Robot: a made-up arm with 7 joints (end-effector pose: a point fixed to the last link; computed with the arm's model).
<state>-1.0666 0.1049 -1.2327 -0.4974 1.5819 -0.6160 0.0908</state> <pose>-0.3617 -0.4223 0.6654 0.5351 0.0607 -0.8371 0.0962</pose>
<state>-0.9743 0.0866 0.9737 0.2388 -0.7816 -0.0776 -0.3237</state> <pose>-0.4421 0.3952 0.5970 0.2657 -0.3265 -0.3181 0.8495</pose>
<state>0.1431 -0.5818 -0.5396 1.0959 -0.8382 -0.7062 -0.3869</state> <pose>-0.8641 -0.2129 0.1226 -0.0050 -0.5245 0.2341 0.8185</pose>
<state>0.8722 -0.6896 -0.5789 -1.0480 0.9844 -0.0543 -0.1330</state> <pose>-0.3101 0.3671 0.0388 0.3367 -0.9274 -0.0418 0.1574</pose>
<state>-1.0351 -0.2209 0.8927 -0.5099 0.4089 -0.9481 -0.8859</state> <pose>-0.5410 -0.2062 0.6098 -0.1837 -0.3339 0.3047 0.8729</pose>
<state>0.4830 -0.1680 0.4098 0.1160 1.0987 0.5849 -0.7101</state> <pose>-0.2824 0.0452 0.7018 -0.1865 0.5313 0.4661 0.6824</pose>
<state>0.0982 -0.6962 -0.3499 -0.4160 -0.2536 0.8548 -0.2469</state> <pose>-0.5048 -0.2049 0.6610 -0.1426 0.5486 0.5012 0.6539</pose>
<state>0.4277 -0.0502 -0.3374 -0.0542 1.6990 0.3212 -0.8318</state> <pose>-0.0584 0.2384 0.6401 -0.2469 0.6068 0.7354 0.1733</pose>
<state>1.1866 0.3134 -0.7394 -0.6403 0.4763 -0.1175 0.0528</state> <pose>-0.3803 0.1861 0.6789 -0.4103 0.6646 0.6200 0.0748</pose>
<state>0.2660 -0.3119 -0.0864 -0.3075 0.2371 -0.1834 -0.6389</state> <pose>-0.5875 -0.1483 0.6592 -0.3989 0.0892 0.6933 0.5935</pose>
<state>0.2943 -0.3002 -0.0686 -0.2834 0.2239 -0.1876 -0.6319</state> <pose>-0.5980 -0.1481 0.6479 -0.4024 0.0814 0.6857 0.6011</pose>
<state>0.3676 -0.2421 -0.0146 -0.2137 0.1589 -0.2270 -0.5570</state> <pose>-0.6367 -0.1609 0.6006 -0.4045 0.0480 0.6663 0.6245</pose>
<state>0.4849 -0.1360 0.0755 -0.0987 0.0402 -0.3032 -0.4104</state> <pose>-0.6966 -0.1760 0.5002 -0.4084 -0.0135 0.6320 0.6585</pose>
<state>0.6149 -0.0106 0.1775 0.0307 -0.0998 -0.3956 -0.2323</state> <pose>-0.7454 -0.1739 0.3613 -0.4156 -0.0858 0.5875 0.6891</pose>
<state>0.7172 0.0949 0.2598 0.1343 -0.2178 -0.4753 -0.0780</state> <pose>-0.7633 -0.1541 0.2356 -0.4216 -0.1442 0.5459 0.7096</pose>
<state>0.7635 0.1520 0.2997 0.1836 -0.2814 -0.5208 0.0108</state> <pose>-0.7636 -0.1364 0.1702 -0.4223 -0.1725 0.5233 0.7197</pose>
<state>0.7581 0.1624 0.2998 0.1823 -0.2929 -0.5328 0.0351</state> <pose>-0.7636 -0.1332 0.1642 -0.4186 -0.1740 0.5225 0.7221</pose>
